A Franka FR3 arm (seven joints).
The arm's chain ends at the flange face. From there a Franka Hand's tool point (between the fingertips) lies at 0.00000 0.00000 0.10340 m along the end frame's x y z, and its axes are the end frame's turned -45 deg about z.
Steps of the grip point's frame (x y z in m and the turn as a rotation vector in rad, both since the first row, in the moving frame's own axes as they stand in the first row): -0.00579, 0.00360, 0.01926, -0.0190, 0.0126, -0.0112; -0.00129, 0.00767, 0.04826, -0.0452, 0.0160, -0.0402; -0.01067, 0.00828, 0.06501, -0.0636, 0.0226, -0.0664; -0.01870, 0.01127, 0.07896, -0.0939, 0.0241, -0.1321; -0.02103, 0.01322, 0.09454, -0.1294, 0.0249, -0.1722; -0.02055, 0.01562, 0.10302, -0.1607, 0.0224, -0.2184
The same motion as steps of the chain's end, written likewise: -0.00386, 0.00618, 0.01929, -0.0045, 0.0223, -0.0112; 0.00000, 0.00429, 0.04838, -0.0206, 0.0433, -0.0402; -0.00808, 0.01062, 0.06525, -0.0290, 0.0610, -0.0664; -0.01418, 0.01668, 0.07944, -0.0494, 0.0834, -0.1321; -0.01737, 0.01761, 0.09543, -0.0739, 0.1091, -0.1722; -0.01781, 0.01704, 0.10437, -0.0978, 0.1295, -0.2184
